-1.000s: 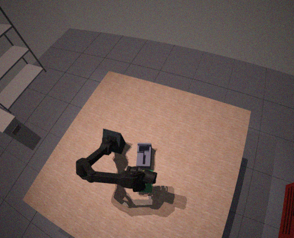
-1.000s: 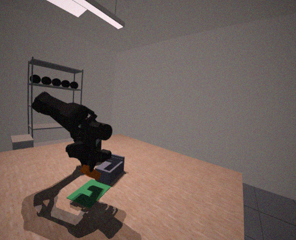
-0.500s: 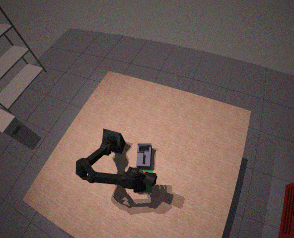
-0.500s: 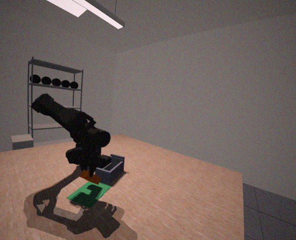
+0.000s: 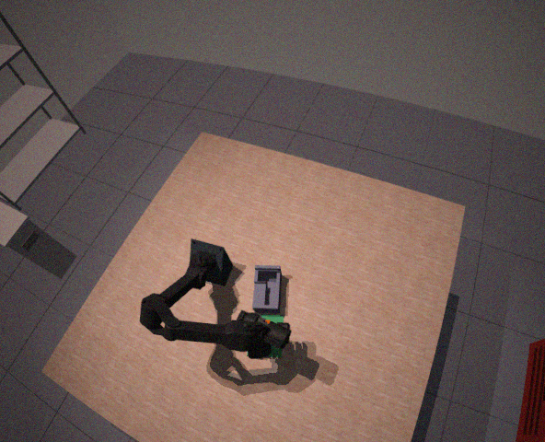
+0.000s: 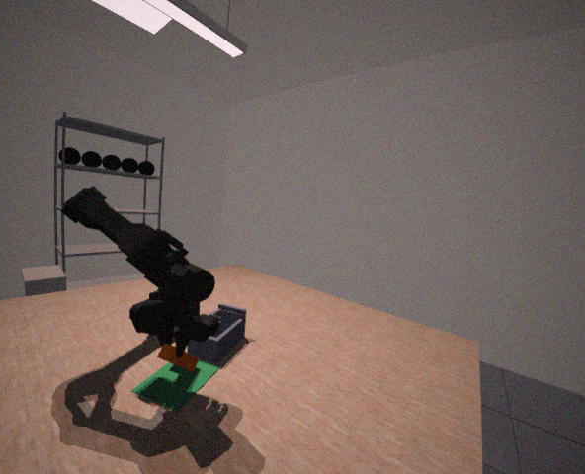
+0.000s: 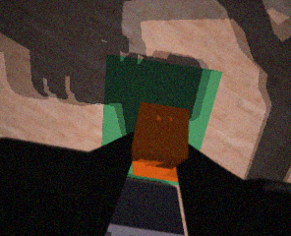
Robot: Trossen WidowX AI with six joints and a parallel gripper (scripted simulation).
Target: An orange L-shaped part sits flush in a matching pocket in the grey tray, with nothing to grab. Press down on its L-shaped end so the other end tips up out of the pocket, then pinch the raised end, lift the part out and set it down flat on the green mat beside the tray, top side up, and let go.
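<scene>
Right now the orange L-shaped part is 20 mm behind my gripper tip, 30 mm to the left of it and 30 mm below it. The rest, counted from my gripper tip: green mat: 20 mm to the left, 90 mm below.
</scene>
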